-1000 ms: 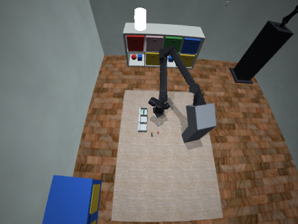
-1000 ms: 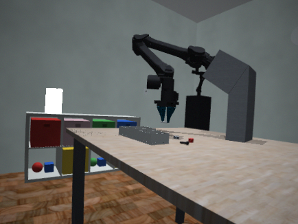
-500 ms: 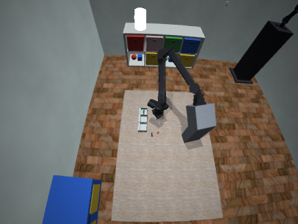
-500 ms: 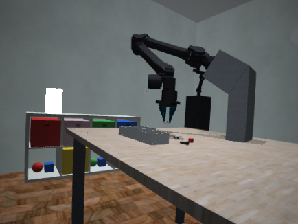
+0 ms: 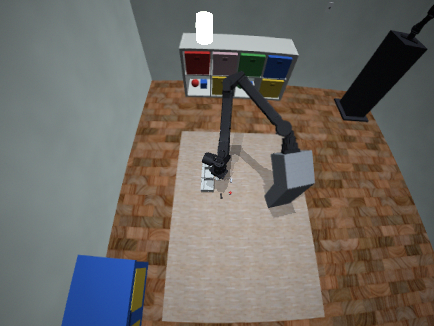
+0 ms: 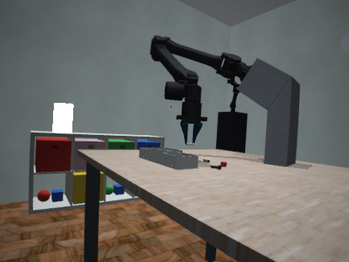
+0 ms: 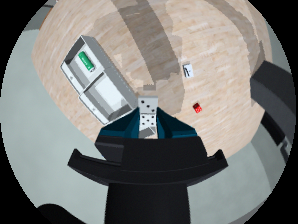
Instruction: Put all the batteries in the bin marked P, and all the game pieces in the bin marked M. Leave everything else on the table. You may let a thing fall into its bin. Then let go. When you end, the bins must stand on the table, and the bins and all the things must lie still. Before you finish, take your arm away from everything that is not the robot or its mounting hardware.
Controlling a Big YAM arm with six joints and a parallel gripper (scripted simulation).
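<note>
Right now my hand is 8 cm past the red game piece, 9 cm to the right of it and 7 cm above it. Also, from my hand: green piece: 6 cm ahead, 13 cm to the right, 6 cm below; then white piece: right at my hand; then black object: 2 cm behind, 12 cm to the left, 7 cm below.
</note>
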